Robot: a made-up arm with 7 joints. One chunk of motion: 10 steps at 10 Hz.
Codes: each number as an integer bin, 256 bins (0 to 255) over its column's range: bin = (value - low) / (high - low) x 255, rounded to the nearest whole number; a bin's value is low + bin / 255 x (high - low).
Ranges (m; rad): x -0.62..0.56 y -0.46..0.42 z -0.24..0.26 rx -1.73..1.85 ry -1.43..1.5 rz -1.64..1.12
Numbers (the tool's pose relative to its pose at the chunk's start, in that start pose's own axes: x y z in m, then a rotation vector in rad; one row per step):
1: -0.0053 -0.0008 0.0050 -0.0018 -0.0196 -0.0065
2: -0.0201 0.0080 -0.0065 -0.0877 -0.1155 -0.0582
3: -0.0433 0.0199 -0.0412 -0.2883 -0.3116 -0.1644
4: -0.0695 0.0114 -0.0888 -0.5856 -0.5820 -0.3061
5: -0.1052 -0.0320 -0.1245 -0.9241 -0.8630 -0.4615
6: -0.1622 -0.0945 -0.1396 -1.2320 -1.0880 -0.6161
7: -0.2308 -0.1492 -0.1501 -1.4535 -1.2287 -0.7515
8: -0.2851 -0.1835 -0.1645 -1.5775 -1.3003 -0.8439
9: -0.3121 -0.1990 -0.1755 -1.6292 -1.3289 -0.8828
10: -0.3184 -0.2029 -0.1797 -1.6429 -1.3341 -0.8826
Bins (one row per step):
1: 133 133 125 123 123 151
2: 130 136 119 117 114 146
3: 125 139 101 103 97 136
4: 119 137 77 82 74 123
5: 111 124 59 57 49 109
6: 99 106 51 35 30 95
7: 84 90 46 20 18 82
8: 72 80 39 11 11 74
9: 67 76 33 7 9 70
10: 65 75 31 6 8 70

